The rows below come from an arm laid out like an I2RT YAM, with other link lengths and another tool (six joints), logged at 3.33 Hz.
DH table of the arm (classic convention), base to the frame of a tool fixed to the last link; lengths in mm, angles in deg. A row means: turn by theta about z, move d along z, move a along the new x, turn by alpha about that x. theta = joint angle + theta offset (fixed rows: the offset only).
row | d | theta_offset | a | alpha
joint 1 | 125.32 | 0 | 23.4 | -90
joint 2 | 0 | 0 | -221.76 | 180
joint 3 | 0 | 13.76 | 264.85 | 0
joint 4 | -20.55 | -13.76 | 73.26 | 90
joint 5 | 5.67 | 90 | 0 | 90
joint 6 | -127.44 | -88.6 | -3.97 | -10.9
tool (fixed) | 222.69 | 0 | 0 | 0
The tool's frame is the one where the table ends.
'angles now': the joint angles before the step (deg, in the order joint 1, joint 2, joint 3, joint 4, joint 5, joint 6). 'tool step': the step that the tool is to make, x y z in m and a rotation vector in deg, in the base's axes. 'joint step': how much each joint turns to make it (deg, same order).
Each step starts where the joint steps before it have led.
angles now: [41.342, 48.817, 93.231, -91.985, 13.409, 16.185]
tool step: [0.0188, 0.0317, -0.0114, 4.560, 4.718, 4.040]
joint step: [-0.022, 4.041, -1.373, 4.650, -7.577, 1.382]
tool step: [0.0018, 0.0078, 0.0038, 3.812, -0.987, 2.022]
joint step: [0.032, -0.383, 0.018, 2.853, -2.973, 0.067]
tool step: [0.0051, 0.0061, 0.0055, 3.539, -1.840, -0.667]
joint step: [-0.027, 0.006, -0.004, 3.661, -0.522, 1.490]
